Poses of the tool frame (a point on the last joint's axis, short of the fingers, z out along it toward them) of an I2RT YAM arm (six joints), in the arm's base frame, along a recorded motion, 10 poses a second.
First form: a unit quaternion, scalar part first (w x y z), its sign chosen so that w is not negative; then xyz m.
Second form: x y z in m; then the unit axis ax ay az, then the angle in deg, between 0 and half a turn. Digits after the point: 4 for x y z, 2 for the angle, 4 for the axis.
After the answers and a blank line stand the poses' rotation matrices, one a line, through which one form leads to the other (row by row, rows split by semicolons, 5 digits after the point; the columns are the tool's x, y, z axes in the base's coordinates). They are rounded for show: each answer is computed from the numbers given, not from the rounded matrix.
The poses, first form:
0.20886 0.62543 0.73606 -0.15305 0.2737 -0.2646 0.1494
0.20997 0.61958 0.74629 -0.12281 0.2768 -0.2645 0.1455
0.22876 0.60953 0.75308 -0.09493 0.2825 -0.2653 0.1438
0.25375 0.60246 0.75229 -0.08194 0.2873 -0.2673 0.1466
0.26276 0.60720 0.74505 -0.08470 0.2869 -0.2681 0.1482
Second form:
0.2737 -0.2646 0.1494 0.6395 0.7527 -0.1565 155.89
0.2768 -0.2645 0.1455 0.6337 0.7633 -0.1256 155.76
0.2825 -0.2653 0.1438 0.6261 0.7736 -0.0975 153.55
0.2873 -0.2673 0.1466 0.6228 0.7777 -0.0847 150.60
0.2869 -0.2681 0.1482 0.6293 0.7722 -0.0878 149.53

-0.13042 0.98465 0.11602; 0.85678 0.17082 -0.48657; -0.49891 0.03595 -0.86591
-0.14406 0.97635 0.16122; 0.87320 0.20207 -0.44349; -0.46558 0.07688 -0.88166
-0.15228 0.96148 0.22882; 0.87462 0.23892 -0.42185; -0.46027 0.13589 -0.87731
-0.14531 0.94803 0.28306; 0.86486 0.26066 -0.42903; -0.48052 0.18246 -0.85779
-0.12454 0.94929 0.28868; 0.86027 0.24827 -0.44530; -0.49439 0.19288 -0.84757

